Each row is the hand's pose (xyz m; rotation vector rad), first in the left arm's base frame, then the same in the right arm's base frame.
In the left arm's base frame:
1: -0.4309 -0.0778 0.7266 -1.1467 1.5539 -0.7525
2: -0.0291 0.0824 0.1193 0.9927 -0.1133 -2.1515
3: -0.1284 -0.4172 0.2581 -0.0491 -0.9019 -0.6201
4: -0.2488 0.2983 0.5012 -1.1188 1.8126 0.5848
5: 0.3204 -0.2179 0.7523 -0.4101 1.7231 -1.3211
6: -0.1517 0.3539 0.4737 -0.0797 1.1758 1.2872
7: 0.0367 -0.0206 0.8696 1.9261 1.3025 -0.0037
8: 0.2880 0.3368 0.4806 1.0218 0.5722 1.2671
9: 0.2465 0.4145 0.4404 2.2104 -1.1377 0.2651
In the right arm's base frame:
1: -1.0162 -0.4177 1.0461 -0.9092 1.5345 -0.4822
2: -0.5937 -0.0614 0.5456 1.2247 0.2306 -2.1462
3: -0.6753 -0.5821 0.5142 0.2750 -0.8458 -0.7247
4: -0.8418 0.0158 0.9618 -0.9443 1.5837 0.8274
5: -0.2611 -0.5356 1.0725 -0.2200 1.8304 -0.9948
6: -0.7463 0.0802 0.9591 0.0959 0.9122 1.4849
7: -0.5594 -0.3943 1.2282 2.1487 1.3689 0.2936
8: -0.3072 0.0753 0.9872 1.2395 0.3537 1.4488
9: -0.3504 0.1604 0.9710 2.5213 -1.2380 0.1710

